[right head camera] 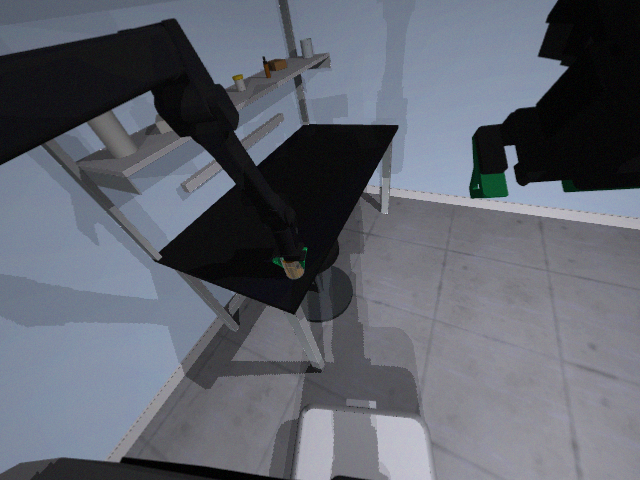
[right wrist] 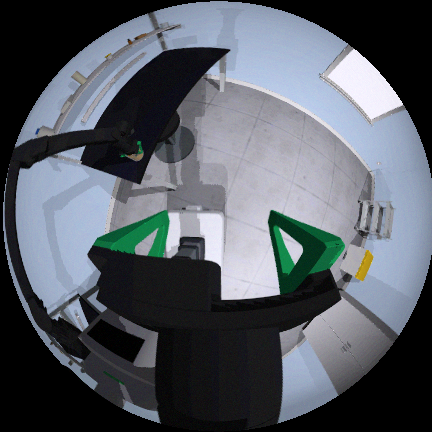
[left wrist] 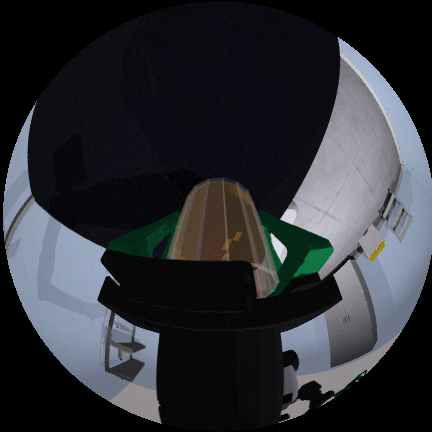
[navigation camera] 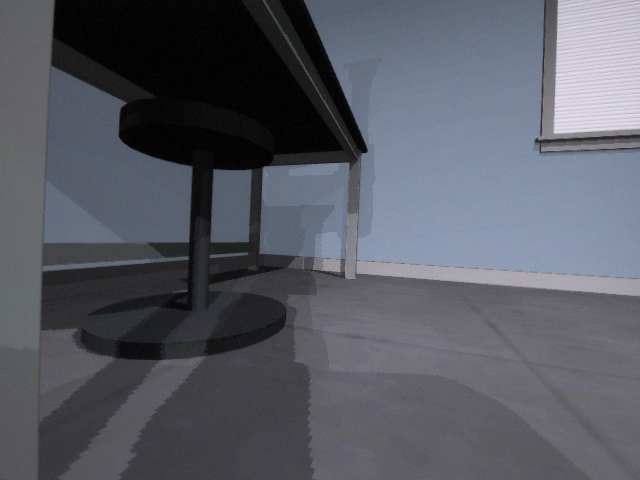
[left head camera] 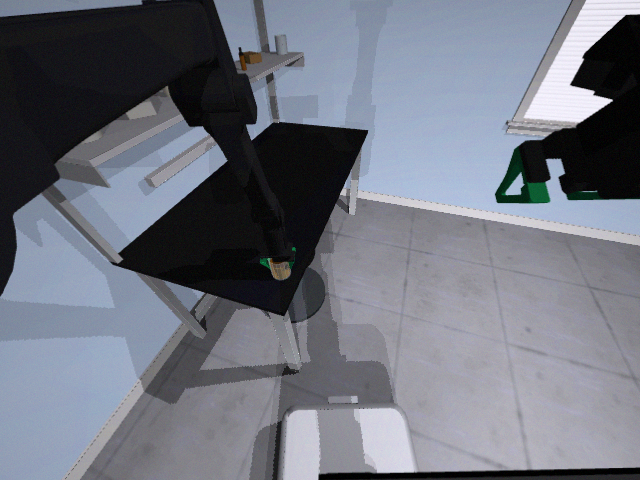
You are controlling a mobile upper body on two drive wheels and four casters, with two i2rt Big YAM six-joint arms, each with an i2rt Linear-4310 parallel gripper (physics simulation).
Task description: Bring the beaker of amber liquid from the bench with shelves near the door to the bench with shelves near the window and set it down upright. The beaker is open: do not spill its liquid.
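Observation:
The beaker of amber liquid (left head camera: 280,270) (right head camera: 294,269) (left wrist: 217,225) (right wrist: 134,156) is between the green fingers of my left gripper (left head camera: 278,258) (right head camera: 291,258), which is shut on it. The beaker is over the near end of a black bench top (left head camera: 310,170) (right head camera: 330,165) (left wrist: 200,100) (right wrist: 150,95); whether its base touches the top cannot be told. It looks about upright, and amber shows inside it. The bench has shelves behind it and a window on the wall beyond. My right gripper (right wrist: 218,215) is open and empty, high at the right of the head views.
A shelf (left head camera: 273,64) (right head camera: 253,96) holds a white cup (left head camera: 280,44) (right head camera: 306,47), an amber bottle (left head camera: 242,59) (right head camera: 266,67) and a brown box (left head camera: 252,57) (right head camera: 277,64). A round stool (navigation camera: 199,129) stands partly under the bench. The window (left head camera: 563,67) (navigation camera: 599,67) is at the right.

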